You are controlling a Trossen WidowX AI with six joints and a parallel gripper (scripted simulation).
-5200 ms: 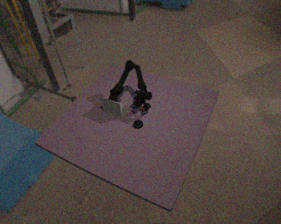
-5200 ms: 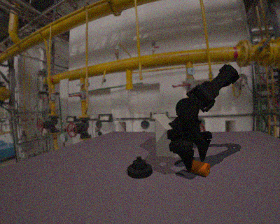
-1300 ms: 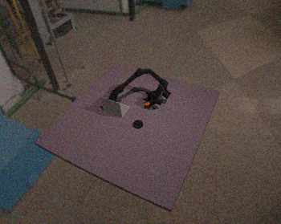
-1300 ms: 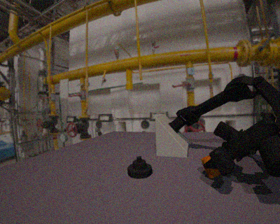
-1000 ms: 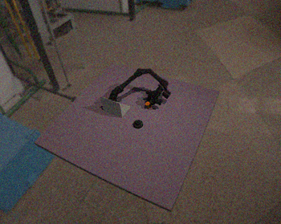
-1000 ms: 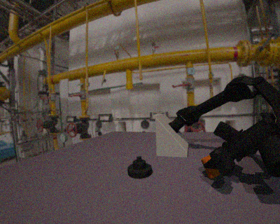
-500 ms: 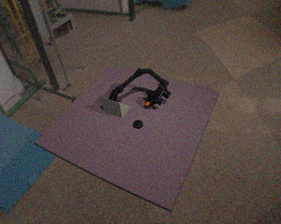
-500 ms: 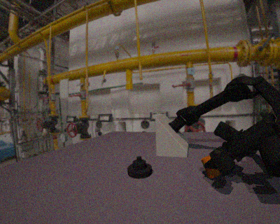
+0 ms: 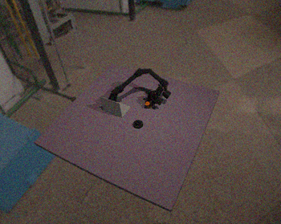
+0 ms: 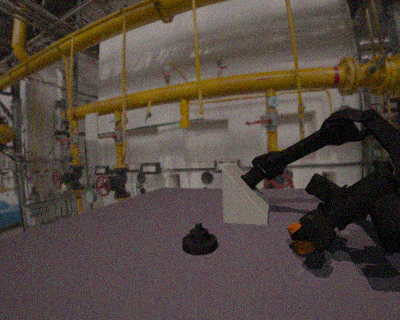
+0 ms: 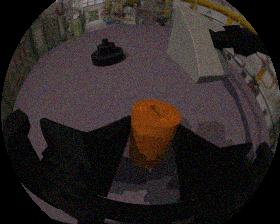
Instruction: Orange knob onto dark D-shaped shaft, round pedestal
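Now: the pedestal 220 mm to the right of my gripper tip, 30 mm ahead of it and 10 mm below it. Round my gripper tip: orange knob: 10 mm to the left, 10 mm ahead.
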